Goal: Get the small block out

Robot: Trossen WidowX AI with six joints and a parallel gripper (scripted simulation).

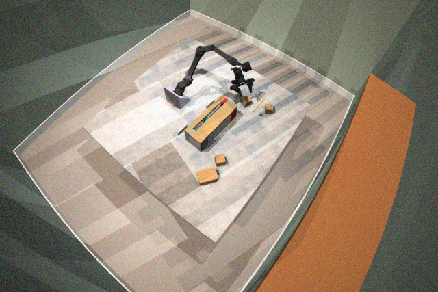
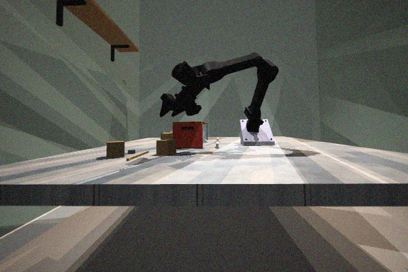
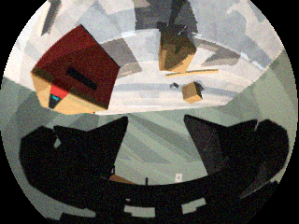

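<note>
My gripper tip is 300 mm to the left of the tan-topped box, 90 mm past it and 90 mm above it. From my gripper tip the other things lie so: thin stick: 150 mm below, 100 mm to the left, 70 mm ahead; then tan cube: 460 mm to the right, 170 mm ahead, 120 mm below; then teal block: 320 mm to the right, 80 mm behind, 60 mm below.
</note>
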